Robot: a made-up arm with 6 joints. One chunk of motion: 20 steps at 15 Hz.
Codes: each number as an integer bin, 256 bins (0 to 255) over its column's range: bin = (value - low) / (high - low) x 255, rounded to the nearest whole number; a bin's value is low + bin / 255 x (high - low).
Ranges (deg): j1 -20..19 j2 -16..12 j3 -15..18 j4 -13..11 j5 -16..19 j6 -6..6
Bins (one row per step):
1: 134 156 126 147 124 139
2: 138 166 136 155 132 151
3: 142 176 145 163 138 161
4: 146 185 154 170 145 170
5: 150 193 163 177 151 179
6: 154 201 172 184 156 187
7: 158 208 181 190 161 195
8: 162 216 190 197 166 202
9: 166 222 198 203 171 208
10: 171 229 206 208 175 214
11: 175 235 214 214 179 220
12: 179 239 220 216 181 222
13: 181 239 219 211 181 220
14: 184 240 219 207 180 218
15: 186 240 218 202 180 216
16: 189 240 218 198 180 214
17: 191 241 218 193 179 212
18: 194 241 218 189 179 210
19: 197 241 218 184 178 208
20: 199 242 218 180 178 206
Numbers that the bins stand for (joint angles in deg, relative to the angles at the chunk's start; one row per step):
1: 0.49 1.13 1.31 0.84 1.02 0.54
2: 1.11 2.23 2.60 1.59 2.12 1.11
3: 1.72 3.33 3.76 2.34 2.94 1.58
4: 2.33 4.31 4.93 3.00 3.90 2.00
5: 2.94 5.19 6.09 3.66 4.73 2.42
6: 3.55 6.07 7.26 4.32 5.41 2.80
7: 4.16 6.84 8.42 4.88 6.10 3.18
8: 4.78 7.72 9.59 5.54 6.78 3.51
9: 5.39 8.38 10.62 6.11 7.47 3.79
10: 6.15 9.15 11.66 6.58 8.02 4.07
11: 6.76 9.80 12.69 7.14 8.57 4.35
12: 7.38 10.24 13.47 7.33 8.84 4.45
13: 7.68 10.24 13.34 6.86 8.84 4.35
14: 8.14 10.35 13.34 6.48 8.71 4.26
15: 8.45 10.35 13.21 6.01 8.71 4.16
16: 8.91 10.35 13.21 5.64 8.71 4.07
17: 9.21 10.46 13.21 5.16 8.57 3.98
18: 9.67 10.46 13.21 4.79 8.57 3.88
19: 10.13 10.46 13.21 4.32 8.43 3.79
20: 10.44 10.57 13.21 3.94 8.43 3.69

